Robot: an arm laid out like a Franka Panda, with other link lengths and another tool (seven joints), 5 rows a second.
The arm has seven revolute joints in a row. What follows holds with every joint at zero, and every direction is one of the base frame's. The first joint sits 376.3 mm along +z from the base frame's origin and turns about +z. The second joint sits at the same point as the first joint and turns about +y. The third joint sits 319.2 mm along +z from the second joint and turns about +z. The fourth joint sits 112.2 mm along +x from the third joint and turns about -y. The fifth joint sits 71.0 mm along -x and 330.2 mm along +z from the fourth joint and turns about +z. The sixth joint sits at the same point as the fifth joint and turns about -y. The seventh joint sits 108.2 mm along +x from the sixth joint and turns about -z. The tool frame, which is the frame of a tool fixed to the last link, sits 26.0 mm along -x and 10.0 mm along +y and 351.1 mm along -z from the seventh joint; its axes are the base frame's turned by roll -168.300, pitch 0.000 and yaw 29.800 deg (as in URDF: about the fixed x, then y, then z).
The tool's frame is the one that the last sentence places.
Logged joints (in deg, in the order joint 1, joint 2, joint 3, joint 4, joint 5, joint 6, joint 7), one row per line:
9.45 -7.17 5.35 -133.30 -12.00 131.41 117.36
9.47 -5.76 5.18 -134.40 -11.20 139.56 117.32
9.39 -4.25 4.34 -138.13 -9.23 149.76 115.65
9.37 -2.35 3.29 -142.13 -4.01 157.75 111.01
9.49 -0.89 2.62 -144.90 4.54 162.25 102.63
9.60 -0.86 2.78 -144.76 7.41 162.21 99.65
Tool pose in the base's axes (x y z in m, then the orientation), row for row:
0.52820 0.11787 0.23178 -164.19 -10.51 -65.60
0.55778 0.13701 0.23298 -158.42 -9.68 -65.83
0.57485 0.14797 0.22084 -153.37 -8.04 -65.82
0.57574 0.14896 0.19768 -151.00 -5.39 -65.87
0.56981 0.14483 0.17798 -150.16 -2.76 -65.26
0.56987 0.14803 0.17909 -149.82 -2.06 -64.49
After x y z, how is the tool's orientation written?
As angles about the fixed x, y, z axes (roll, pitch, yaw), in degrees.
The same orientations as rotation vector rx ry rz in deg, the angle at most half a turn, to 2 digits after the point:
-144.45 90.50 -26.00
-139.69 87.25 -28.76
-135.15 84.31 -29.88
-132.08 83.29 -28.12
-130.54 82.40 -25.31
-130.41 81.38 -24.45

